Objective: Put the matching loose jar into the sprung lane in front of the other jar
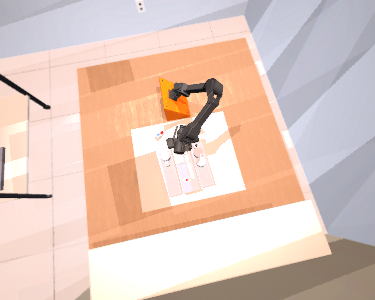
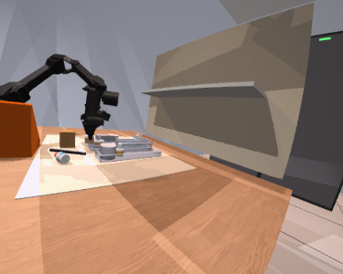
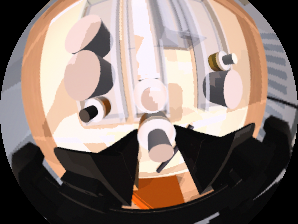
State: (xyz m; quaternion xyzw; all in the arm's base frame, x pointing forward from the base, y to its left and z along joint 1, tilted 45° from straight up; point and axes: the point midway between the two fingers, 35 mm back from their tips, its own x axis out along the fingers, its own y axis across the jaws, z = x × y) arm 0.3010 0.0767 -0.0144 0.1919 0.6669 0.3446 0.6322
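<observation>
Now: the brown box 9 cm behind my gripper tip, 4 cm to the left of it and 1 cm below it. From my gripper tip the other things lie so: jar (9 cm behind, 14 cm to the right, 3 cm below); then black pen (8 cm behind, 5 cm to the right, 4 cm below); then shelf panel (53 cm ahead, 7 cm to the left, 32 cm above).
</observation>
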